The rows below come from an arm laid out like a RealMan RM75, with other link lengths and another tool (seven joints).
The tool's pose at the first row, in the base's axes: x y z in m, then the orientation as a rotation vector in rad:
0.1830, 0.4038, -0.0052, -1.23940, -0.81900, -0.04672
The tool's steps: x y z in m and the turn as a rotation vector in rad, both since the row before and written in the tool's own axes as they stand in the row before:
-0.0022, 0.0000, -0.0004, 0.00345, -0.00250, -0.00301
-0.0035, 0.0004, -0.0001, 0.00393, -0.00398, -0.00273
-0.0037, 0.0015, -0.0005, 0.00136, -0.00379, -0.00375
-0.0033, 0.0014, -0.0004, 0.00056, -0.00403, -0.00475
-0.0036, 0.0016, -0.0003, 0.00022, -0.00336, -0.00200
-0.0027, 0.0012, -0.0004, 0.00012, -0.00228, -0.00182
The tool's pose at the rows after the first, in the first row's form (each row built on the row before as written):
0.1816, 0.4026, -0.0065, -1.23521, -0.82282, -0.04618
0.1793, 0.4013, -0.0088, -1.23084, -0.82771, -0.04431
0.1776, 0.4000, -0.0122, -1.22844, -0.83323, -0.04446
0.1761, 0.3989, -0.0153, -1.22640, -0.83963, -0.04561
0.1744, 0.3978, -0.0187, -1.22574, -0.84377, -0.04508
0.1733, 0.3968, -0.0213, -1.22512, -0.84687, -0.04511

